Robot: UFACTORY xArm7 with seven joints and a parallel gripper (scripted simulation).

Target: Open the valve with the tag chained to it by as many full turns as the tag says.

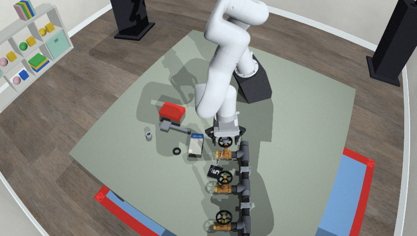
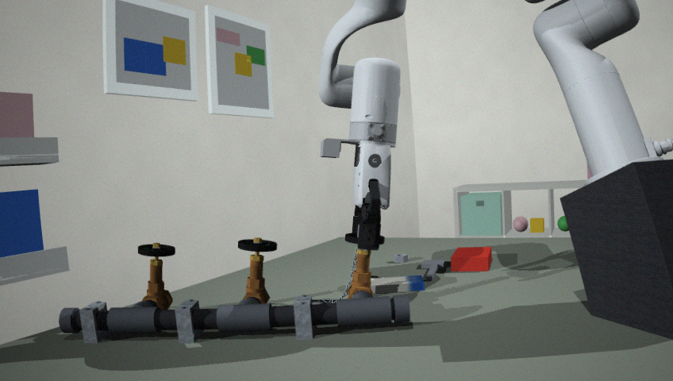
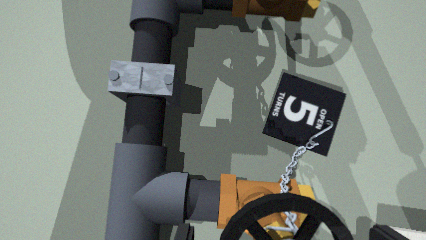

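The grey cap is 2 cm above my hand. From my hand the other things lie so: black washer: 5 cm ahead, 23 cm to the right, 12 cm below; blue box: 1 cm behind, 15 cm to the right, 11 cm below; black tag: 10 cm ahead, 2 cm to the right, 12 cm below.
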